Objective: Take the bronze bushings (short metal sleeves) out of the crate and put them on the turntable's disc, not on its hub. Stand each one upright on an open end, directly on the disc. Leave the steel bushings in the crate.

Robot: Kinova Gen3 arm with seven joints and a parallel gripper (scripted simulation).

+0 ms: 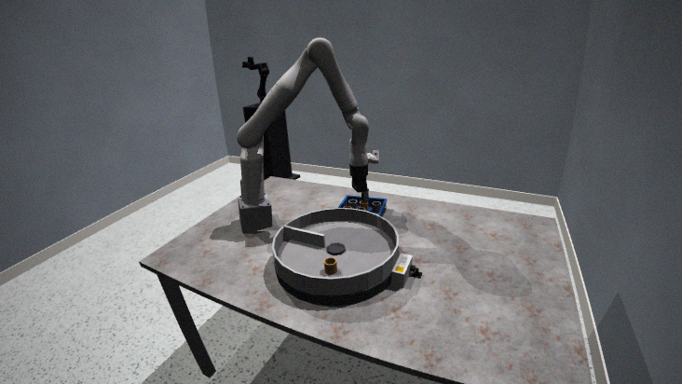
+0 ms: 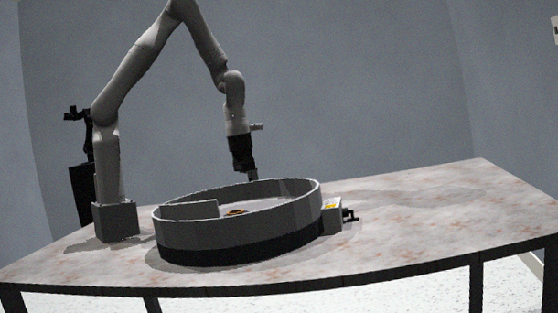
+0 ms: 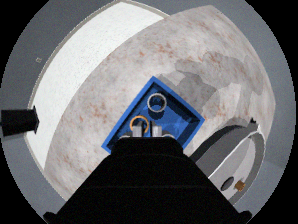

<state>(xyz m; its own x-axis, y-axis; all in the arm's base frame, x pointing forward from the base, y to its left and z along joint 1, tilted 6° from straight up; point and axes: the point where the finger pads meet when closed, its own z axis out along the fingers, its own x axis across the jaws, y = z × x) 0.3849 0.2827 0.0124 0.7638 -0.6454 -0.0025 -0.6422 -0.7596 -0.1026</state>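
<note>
Right now the blue crate is 5 cm below my hand and 2 cm to the right of it. The rest, counted from my hand: grey turntable disc (37 cm to the right, 7 cm ahead, 2 cm below).
</note>
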